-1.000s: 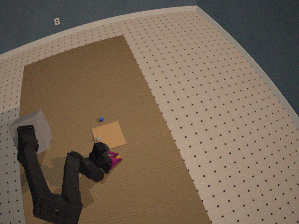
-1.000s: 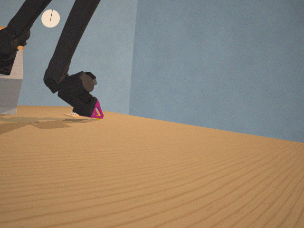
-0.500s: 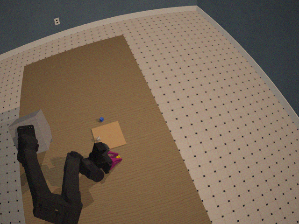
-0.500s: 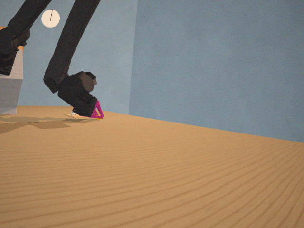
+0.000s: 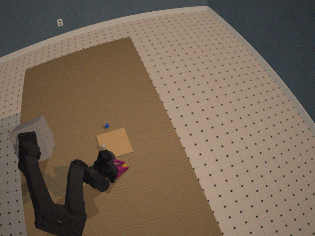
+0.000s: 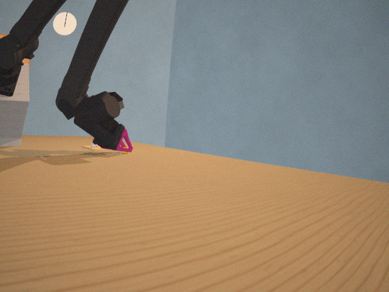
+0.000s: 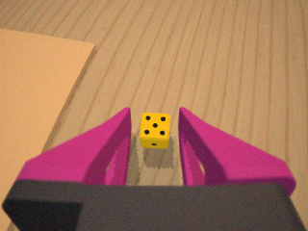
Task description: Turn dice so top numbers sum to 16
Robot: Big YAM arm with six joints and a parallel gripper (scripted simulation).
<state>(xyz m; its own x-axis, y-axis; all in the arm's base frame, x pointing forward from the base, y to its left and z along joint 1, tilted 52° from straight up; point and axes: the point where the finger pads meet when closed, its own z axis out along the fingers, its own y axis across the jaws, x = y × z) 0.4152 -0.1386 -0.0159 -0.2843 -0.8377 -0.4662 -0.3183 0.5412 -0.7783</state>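
Now: the yellow die 10 mm below my hand. Also, from my hand: mat 20 mm behind, 130 mm to the left, 10 mm below; then white die 70 mm behind, 120 mm to the left; then blue die 30 mm behind, 230 mm to the left, 10 mm below.
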